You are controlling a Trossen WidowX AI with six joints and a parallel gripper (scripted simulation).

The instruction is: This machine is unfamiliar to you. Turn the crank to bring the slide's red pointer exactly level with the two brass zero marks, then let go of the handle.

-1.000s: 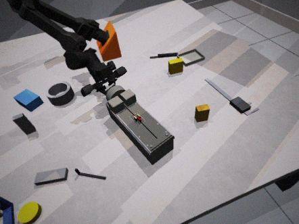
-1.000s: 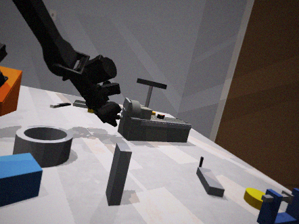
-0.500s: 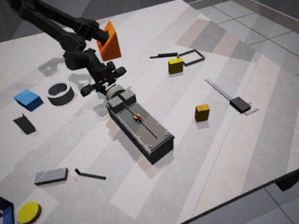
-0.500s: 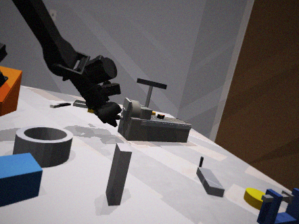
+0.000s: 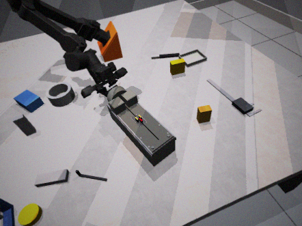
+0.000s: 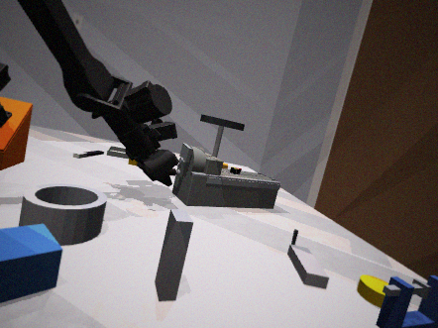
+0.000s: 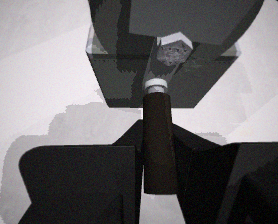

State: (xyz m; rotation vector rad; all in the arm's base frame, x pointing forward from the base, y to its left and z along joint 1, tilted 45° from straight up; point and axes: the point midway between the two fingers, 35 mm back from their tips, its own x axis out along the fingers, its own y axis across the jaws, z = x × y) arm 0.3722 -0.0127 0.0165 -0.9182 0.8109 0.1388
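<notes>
My gripper tip is 3 cm below the dark crank handle, 2 cm past it and 1 cm to the left of it. Round my gripper tip: black hex key (26 cm ahead, 13 cm to the right, 2 cm below); blue block (35 cm to the right, 13 cm behind, 1 cm below); red pointer (16 cm ahead, 7 cm to the left, 5 cm above).
</notes>
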